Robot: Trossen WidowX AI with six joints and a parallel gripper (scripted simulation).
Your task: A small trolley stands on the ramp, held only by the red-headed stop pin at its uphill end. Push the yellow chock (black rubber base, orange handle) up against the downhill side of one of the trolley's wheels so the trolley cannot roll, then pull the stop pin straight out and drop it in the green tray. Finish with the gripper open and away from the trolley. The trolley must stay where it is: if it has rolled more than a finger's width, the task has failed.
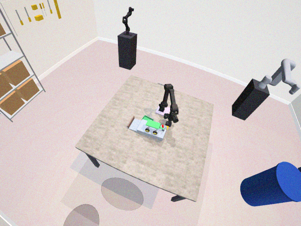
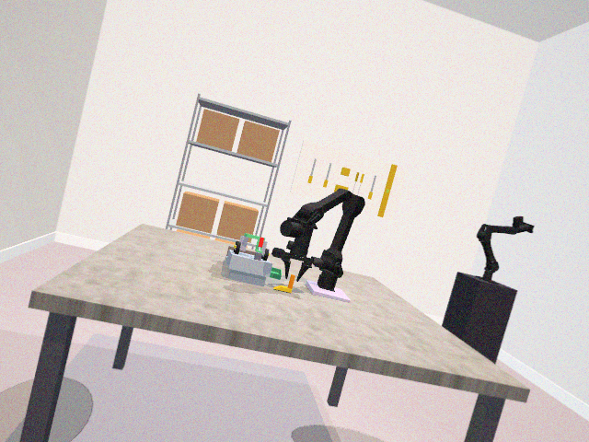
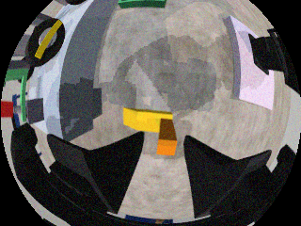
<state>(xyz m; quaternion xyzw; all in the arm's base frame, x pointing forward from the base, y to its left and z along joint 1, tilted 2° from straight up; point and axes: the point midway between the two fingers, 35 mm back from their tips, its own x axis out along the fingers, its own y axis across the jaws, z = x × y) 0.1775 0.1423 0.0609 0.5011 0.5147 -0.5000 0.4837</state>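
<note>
Now: the yellow chock 2 cm ahead of my gripper tip and 3 cm below it. Round my gripper tip: green tray 4 cm ahead, 24 cm to the right, 5 cm below; red-headed stop pin 14 cm ahead, 4 cm to the right, 8 cm above; trolley 16 cm ahead, 14 cm to the right, 6 cm above.
</note>
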